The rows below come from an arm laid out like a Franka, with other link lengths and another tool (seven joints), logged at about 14 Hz.
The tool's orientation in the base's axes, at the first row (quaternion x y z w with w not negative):
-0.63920 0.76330 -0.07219 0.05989
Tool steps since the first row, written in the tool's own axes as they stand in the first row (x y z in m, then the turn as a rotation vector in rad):
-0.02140 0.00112 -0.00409 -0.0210 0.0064 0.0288
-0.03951 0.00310 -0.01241 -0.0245 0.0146 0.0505
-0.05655 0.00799 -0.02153 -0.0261 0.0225 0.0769
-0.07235 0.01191 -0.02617 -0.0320 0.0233 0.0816
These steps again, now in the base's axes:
0.00192 0.02140 0.00379 0.0028 0.0208 -0.0295
0.00166 0.03985 0.01158 -0.0005 0.0249 -0.0524
-0.00175 0.05777 0.01961 -0.0030 0.0270 -0.0798
-0.00362 0.07416 0.02342 -0.0019 0.0328 -0.0845

